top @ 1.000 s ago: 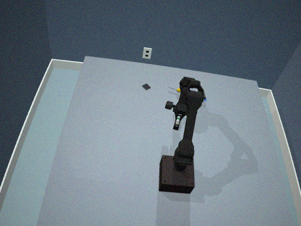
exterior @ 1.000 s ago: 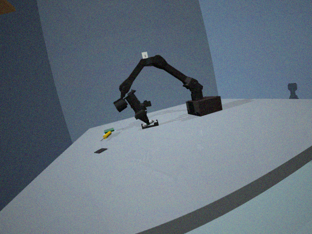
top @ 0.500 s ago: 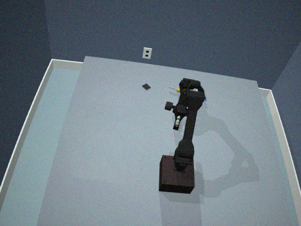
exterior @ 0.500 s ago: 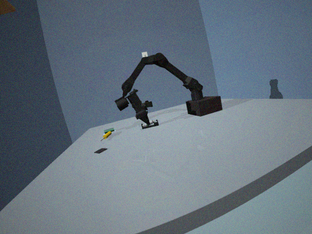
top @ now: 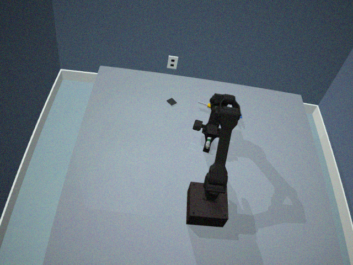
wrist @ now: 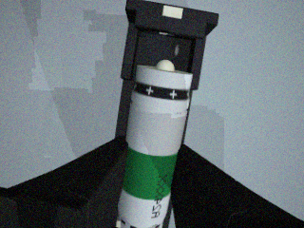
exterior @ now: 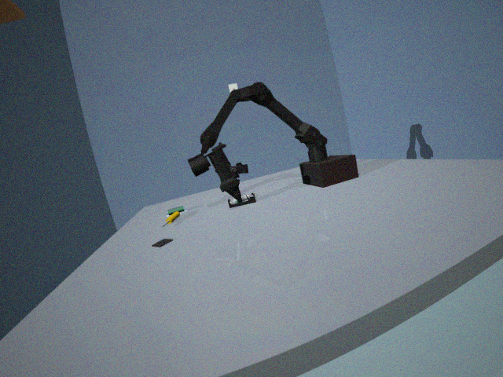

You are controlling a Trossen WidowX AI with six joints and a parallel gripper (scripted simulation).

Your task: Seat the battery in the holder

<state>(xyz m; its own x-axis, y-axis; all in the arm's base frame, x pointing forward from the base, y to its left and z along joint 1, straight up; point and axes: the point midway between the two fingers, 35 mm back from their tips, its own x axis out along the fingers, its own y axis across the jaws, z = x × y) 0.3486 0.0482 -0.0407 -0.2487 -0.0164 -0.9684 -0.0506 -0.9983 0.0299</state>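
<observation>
Now: the battery 10 mm above my gripper tip. Round my gripper tip: yellow-handled screwdriver: 270 mm ahead, 30 mm to the left; dark flat square: 240 mm to the left, 230 mm ahead, 10 mm below.
</observation>
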